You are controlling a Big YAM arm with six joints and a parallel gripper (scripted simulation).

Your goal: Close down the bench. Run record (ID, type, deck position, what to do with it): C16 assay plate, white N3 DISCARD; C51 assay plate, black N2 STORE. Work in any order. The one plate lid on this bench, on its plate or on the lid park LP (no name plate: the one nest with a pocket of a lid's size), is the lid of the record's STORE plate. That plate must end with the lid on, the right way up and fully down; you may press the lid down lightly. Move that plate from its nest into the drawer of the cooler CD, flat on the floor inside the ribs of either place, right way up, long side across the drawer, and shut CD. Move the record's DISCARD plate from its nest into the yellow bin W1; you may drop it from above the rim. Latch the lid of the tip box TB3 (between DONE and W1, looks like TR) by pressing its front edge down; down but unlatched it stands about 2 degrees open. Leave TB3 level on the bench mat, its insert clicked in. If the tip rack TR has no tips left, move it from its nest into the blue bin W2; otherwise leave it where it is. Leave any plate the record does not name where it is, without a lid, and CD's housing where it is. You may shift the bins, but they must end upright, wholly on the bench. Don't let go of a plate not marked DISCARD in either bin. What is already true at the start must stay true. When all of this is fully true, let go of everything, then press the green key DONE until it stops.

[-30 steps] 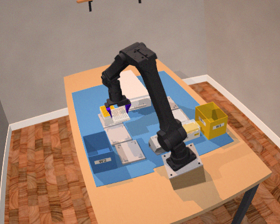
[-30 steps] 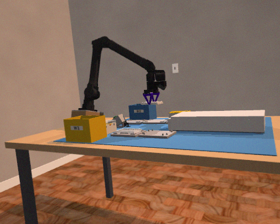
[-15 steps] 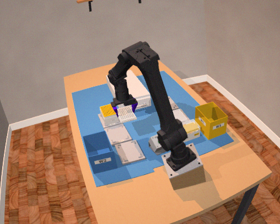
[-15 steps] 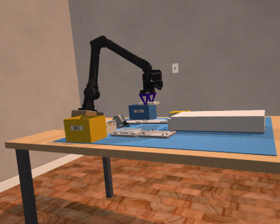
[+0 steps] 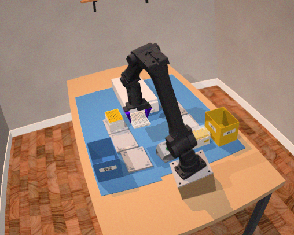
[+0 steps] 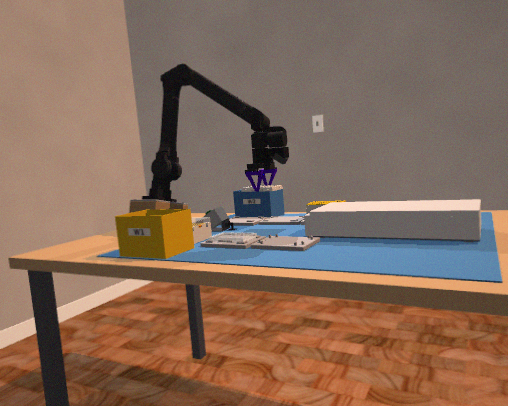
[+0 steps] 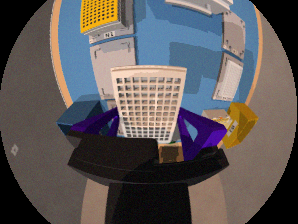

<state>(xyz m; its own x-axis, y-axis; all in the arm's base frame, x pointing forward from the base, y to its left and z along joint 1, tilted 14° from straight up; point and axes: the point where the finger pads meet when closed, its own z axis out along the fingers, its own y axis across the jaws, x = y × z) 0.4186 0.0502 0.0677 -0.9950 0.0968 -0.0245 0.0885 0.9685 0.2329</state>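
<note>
My gripper is now 16 cm past the tip box lid, 25 cm to the left of it and 9 cm above it. From my hand the other things lie so: lid park LP: 13 cm behind, 8 cm to the left, 14 cm below; then name plate N1: 14 cm ahead, 8 cm to the left, 13 cm below; then white assay plate: right at my hand.
</note>
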